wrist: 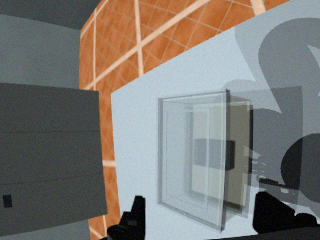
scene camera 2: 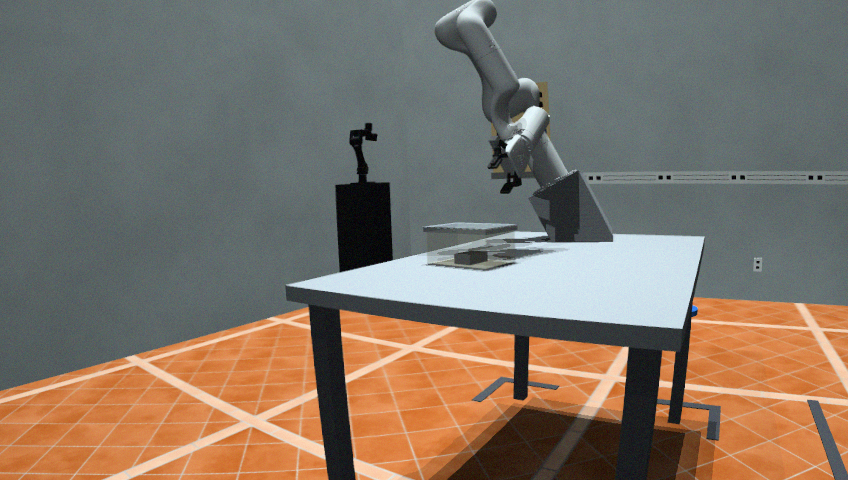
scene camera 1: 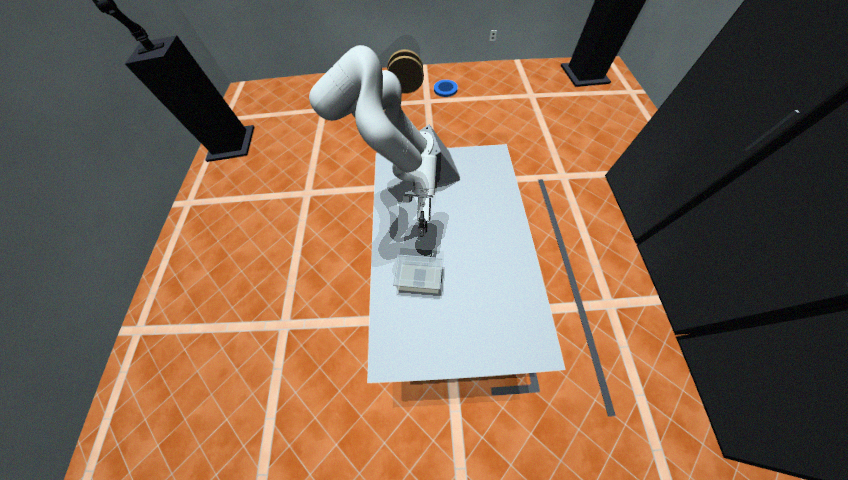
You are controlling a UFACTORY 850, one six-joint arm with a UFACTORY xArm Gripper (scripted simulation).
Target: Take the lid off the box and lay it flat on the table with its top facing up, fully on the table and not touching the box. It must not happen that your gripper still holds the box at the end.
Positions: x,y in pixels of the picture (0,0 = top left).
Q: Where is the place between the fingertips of my gripper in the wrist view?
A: At 201,213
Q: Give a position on a grey lid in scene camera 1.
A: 411,271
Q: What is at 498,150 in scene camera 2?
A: My gripper.
